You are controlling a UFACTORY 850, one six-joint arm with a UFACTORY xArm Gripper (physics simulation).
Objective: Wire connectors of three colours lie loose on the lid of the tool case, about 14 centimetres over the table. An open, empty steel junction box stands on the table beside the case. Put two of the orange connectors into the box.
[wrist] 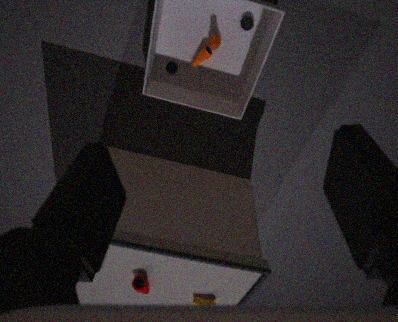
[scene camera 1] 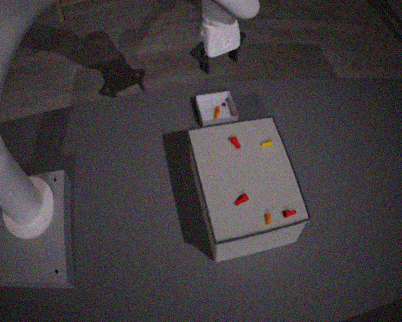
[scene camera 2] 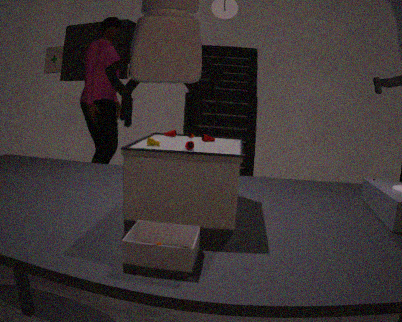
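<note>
The steel junction box [scene camera 1: 202, 111] [scene camera 2: 160, 258] [wrist: 200, 102] stands beside the tool case [scene camera 1: 220, 170] [scene camera 2: 180, 190] [wrist: 185, 205]. Two orange connectors lie close together inside it in the wrist view: one [wrist: 201, 56] slants toward the near wall, the other [wrist: 215, 41] is right at its wide end. Orange [scene camera 1: 217, 111] [scene camera 2: 159, 244] shows in the box in both scene views. A third orange connector [scene camera 1: 268, 218] [scene camera 2: 191, 135] lies on the lid near its far end from the box. My gripper [scene camera 1: 221, 65] [scene camera 2: 159, 119] [wrist: 218, 164] is open and empty, raised above and away from the box.
Three red connectors [scene camera 1: 235, 142] [scene camera 1: 241, 199] [scene camera 1: 289, 213] and a yellow one [scene camera 1: 267, 144] [scene camera 2: 153, 142] [wrist: 204, 299] lie on the lid. The arm's base [scene camera 1: 30, 215] stands on the table left of the case. A person [scene camera 2: 102, 75] stands behind the table.
</note>
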